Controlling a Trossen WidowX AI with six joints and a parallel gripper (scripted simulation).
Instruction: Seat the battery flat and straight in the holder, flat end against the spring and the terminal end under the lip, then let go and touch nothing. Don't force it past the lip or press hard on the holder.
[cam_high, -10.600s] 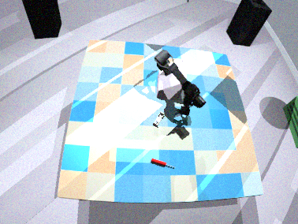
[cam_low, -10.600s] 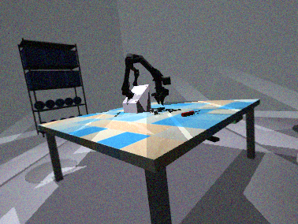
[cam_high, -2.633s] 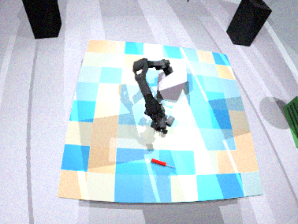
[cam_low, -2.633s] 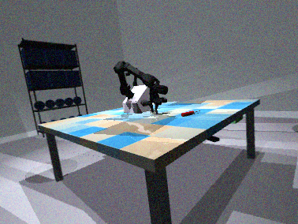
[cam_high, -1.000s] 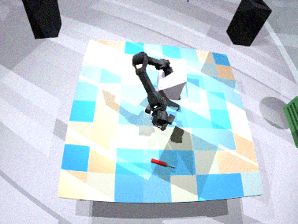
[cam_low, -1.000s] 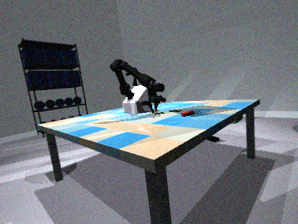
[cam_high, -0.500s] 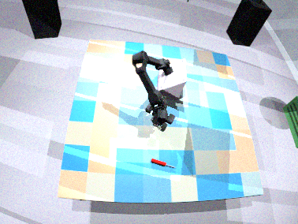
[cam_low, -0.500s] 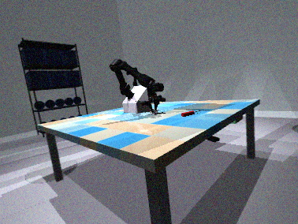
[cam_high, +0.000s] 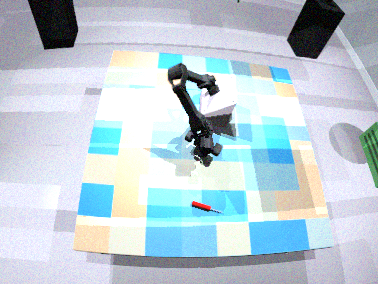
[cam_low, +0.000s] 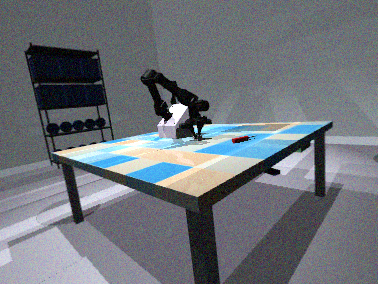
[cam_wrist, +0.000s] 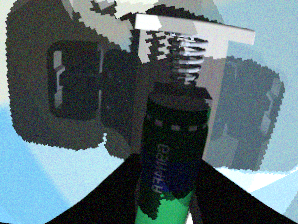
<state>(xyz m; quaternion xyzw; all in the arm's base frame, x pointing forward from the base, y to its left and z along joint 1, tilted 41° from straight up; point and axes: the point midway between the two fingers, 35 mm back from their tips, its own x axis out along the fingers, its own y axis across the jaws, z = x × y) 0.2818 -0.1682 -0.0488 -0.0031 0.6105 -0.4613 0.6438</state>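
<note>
My gripper tip is now 1 cm below the battery. Round my gripper tip: red screwdriver 31 cm ahead, 1 cm to the right.
</note>
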